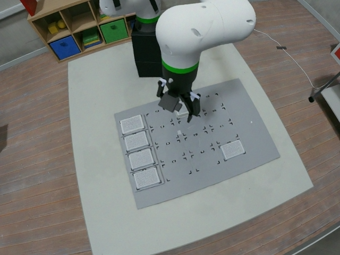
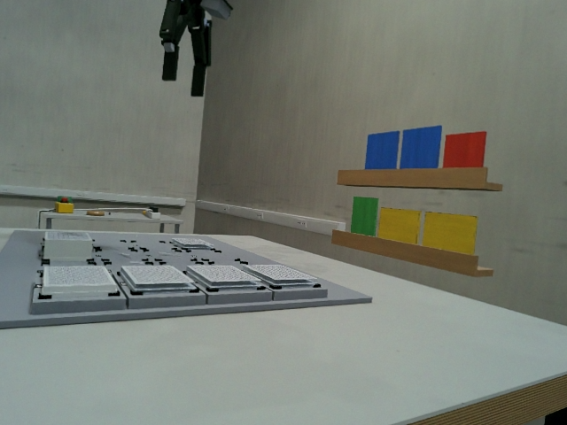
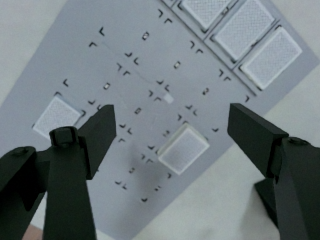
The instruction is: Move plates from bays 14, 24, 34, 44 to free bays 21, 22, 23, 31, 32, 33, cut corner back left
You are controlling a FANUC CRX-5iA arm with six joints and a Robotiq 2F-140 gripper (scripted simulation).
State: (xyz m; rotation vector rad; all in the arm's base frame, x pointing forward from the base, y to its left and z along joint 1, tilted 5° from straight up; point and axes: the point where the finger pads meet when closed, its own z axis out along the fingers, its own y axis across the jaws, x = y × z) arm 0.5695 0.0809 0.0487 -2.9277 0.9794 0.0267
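Now: the sealed deep-well block 200 mm behind my hand, 70 mm to the left of it and 370 mm below it. Round my hand: sealed plate (80 mm ahead, 300 mm to the left, 380 mm below).
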